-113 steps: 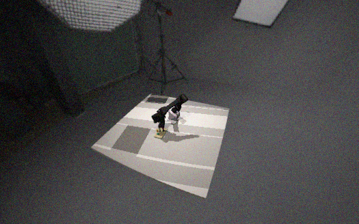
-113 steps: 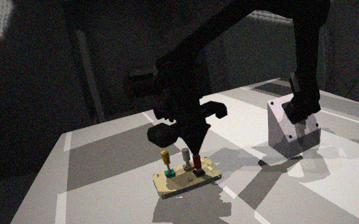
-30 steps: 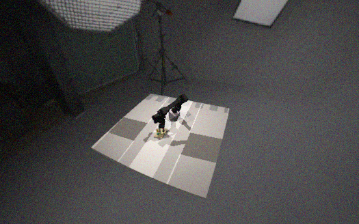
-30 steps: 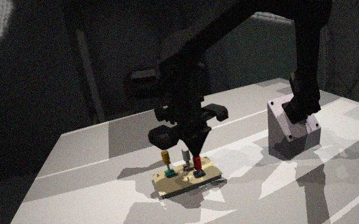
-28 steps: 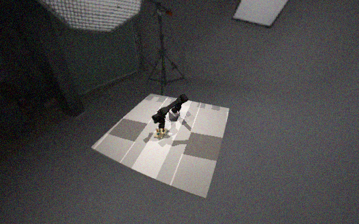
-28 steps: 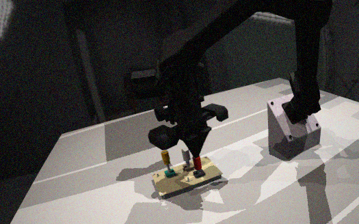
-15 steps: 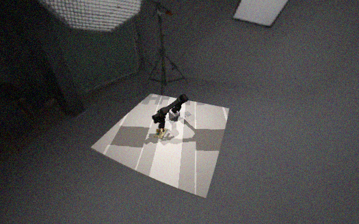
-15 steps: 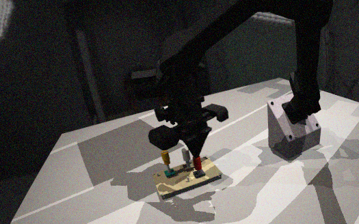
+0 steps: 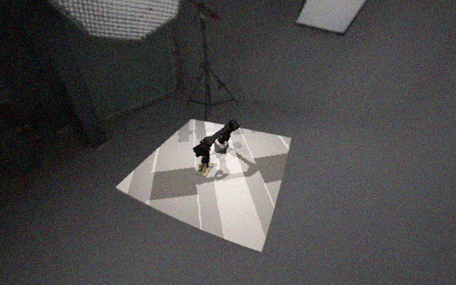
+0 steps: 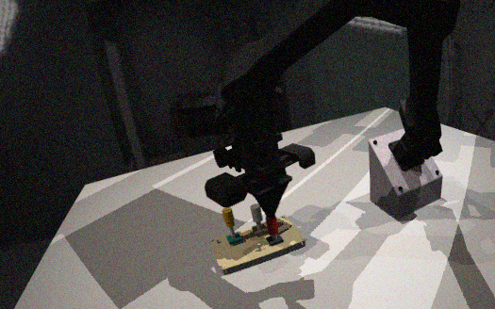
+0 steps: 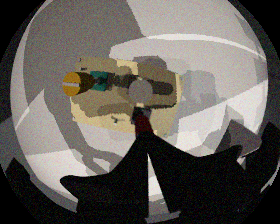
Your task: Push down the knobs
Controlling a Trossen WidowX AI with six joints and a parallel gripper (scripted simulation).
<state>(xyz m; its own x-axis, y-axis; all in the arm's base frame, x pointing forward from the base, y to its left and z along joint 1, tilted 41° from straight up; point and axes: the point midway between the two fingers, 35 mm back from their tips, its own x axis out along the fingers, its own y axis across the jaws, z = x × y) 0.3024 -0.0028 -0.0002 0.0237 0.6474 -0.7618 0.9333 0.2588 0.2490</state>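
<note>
My gripper tip is now 1 cm above the red knob. Also, from my gripper tip: yellow knob: 7 cm ahead, 3 cm to the right, 1 cm above.
</note>
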